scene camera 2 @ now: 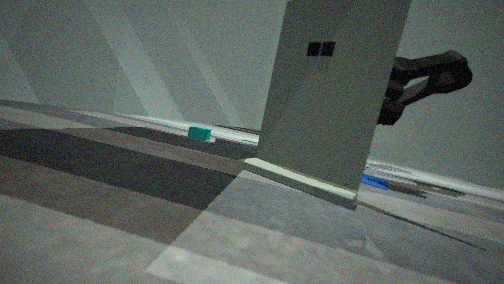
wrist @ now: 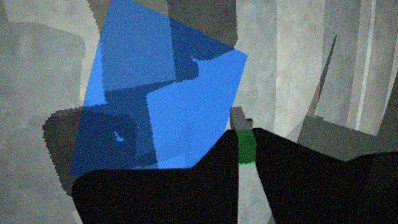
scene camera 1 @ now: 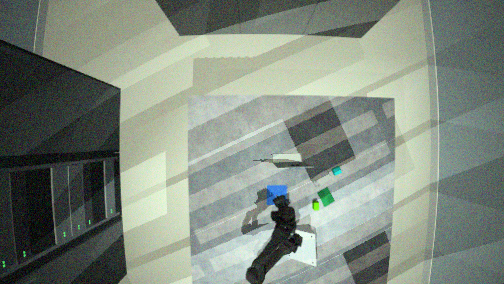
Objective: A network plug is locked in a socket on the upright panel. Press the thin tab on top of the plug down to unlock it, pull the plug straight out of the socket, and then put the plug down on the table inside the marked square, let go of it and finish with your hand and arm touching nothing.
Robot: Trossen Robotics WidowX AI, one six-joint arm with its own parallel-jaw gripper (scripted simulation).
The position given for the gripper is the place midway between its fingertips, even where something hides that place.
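There's a blue square [wrist: 159, 95] here, along with a network plug [wrist: 247, 144], and you'd also see the gripper [wrist: 243, 137].
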